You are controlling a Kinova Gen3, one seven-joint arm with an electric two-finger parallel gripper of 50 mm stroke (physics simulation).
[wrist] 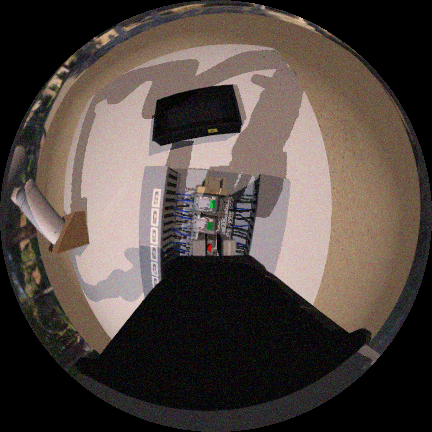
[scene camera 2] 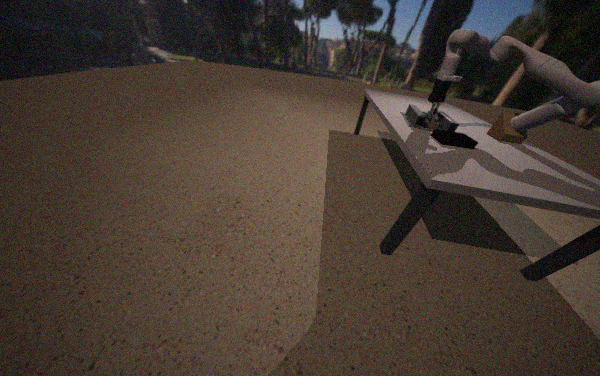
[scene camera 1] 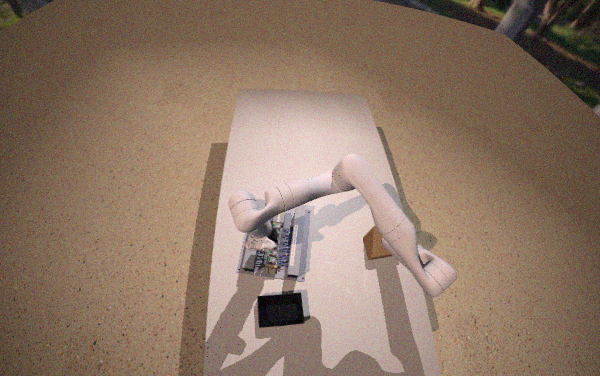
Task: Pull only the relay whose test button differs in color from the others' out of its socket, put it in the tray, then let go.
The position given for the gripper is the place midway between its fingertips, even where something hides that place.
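The gripper [wrist: 211, 241] is visible, as is a grey panel [scene camera 1: 260, 270].
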